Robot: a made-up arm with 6 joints.
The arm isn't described. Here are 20 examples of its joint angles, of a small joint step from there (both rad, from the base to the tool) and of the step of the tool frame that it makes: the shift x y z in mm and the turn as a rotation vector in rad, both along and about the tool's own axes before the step.
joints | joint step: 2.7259 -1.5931 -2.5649 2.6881 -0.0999 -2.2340 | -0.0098 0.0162 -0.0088 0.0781 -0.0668 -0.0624
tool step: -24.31 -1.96 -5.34 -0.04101 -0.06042 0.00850
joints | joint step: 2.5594 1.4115 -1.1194 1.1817 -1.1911 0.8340 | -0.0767 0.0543 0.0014 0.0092 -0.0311 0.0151
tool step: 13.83 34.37 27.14 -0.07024 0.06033 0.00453
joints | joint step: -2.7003 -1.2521 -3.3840 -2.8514 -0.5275 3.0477 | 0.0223 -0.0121 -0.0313 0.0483 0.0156 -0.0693
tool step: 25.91 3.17 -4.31 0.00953 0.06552 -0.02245
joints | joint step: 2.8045 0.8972 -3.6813 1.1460 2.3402 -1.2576 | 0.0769 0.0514 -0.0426 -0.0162 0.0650 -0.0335
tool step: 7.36 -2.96 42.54 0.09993 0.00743 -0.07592
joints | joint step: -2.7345 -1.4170 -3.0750 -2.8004 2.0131 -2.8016 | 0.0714 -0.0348 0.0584 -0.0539 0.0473 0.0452
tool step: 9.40 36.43 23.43 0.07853 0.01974 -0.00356
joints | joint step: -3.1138 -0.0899 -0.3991 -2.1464 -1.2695 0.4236 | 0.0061 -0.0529 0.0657 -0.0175 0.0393 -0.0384
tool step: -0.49 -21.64 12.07 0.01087 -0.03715 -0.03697
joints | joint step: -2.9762 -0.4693 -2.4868 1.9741 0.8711 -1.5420 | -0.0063 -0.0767 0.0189 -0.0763 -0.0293 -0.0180
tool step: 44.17 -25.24 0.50 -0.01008 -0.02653 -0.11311
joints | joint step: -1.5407 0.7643 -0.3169 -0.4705 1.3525 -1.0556 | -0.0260 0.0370 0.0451 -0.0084 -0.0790 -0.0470
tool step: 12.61 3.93 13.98 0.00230 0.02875 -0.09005
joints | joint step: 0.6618 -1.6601 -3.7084 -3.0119 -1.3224 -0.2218 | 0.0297 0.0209 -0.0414 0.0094 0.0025 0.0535
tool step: 5.88 -15.42 -1.27 0.01849 -0.02280 0.07104
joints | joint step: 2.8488 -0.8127 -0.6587 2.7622 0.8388 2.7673 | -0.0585 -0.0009 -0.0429 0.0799 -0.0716 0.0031
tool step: -6.45 22.18 -1.62 -0.08350 -0.08596 0.01164
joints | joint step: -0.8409 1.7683 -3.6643 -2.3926 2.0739 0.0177 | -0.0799 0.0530 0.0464 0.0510 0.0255 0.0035
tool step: -11.17 -73.11 7.14 -0.03616 -0.00754 -0.11916
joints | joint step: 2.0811 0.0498 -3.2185 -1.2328 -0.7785 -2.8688 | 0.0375 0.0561 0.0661 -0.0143 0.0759 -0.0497
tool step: 42.04 44.26 0.66 -0.03976 0.12793 0.04580
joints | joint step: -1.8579 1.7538 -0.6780 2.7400 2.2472 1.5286 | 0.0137 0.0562 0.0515 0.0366 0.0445 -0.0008
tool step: 3.31 -15.13 -33.47 0.06176 -0.03942 0.00149
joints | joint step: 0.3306 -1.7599 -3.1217 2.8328 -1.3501 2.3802 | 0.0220 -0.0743 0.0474 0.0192 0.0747 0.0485
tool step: 2.43 29.54 -18.23 -0.05773 0.07460 0.08001
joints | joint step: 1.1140 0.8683 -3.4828 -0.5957 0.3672 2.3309 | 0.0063 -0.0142 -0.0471 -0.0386 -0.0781 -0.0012
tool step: -14.70 -35.19 -24.92 0.12300 -0.05910 -0.02188
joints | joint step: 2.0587 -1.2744 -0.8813 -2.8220 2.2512 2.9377 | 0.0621 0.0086 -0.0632 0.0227 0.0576 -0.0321
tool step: -0.26 14.77 24.66 -0.10531 0.07142 -0.02013
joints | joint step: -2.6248 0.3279 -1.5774 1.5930 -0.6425 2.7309 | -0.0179 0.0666 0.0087 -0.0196 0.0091 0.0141
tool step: 18.77 -22.94 27.29 0.05156 0.01267 -0.04130
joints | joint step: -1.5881 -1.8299 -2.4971 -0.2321 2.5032 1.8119 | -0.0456 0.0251 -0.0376 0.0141 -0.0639 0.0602
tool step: -30.85 -4.71 -13.55 0.09095 0.00783 0.03841
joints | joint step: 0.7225 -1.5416 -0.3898 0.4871 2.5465 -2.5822 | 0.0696 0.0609 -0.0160 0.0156 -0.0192 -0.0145
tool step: 5.31 -2.45 -12.11 0.03383 0.03964 -0.06705
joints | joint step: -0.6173 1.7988 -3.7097 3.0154 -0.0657 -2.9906 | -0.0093 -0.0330 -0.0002 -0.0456 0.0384 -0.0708
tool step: 30.79 10.89 12.29 -0.00764 0.07132 -0.11894
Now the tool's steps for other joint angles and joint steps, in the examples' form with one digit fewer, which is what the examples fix.
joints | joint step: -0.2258 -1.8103 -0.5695 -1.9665 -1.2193 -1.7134 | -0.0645 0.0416 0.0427 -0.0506 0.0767 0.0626
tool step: 23.5 -17.9 29.9 0.0702 0.1333 0.1150
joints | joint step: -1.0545 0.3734 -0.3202 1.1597 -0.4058 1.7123 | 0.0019 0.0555 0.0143 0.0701 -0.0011 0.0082
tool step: 20.2 8.1 14.7 -0.0116 0.0893 0.0451
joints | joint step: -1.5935 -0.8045 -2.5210 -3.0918 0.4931 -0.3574 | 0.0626 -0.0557 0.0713 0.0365 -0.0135 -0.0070
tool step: -5.1 -22.9 -3.8 0.0428 0.0464 0.0741
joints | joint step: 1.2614 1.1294 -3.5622 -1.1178 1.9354 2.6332 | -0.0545 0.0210 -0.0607 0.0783 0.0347 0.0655
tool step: 11.8 -8.0 28.0 -0.0682 0.0172 0.0996
